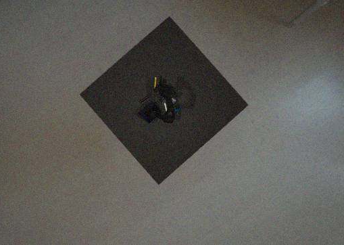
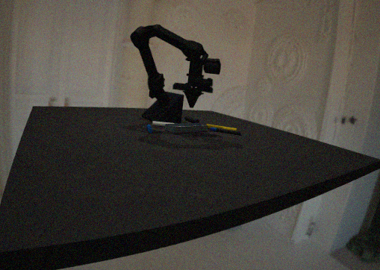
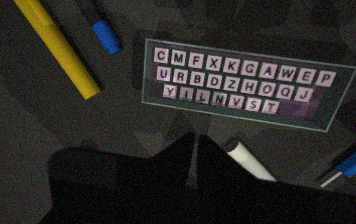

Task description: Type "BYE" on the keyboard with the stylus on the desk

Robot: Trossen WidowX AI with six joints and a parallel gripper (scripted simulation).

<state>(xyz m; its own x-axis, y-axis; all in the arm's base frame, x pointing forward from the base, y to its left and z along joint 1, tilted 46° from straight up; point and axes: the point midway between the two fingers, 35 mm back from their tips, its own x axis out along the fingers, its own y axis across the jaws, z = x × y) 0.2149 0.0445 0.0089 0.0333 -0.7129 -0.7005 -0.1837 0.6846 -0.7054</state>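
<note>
The blue stylus lies 190 mm to the right of my gripper tip, 90 mm below it and 10 mm behind it. From my gripper tip the other things lie so: dark pen 180 mm behind, 120 mm to the left, 80 mm below; yellow stick 170 mm to the left, 90 mm below, 20 mm ahead; white stick 100 mm to the right, 90 mm below, 60 mm behind.
</note>
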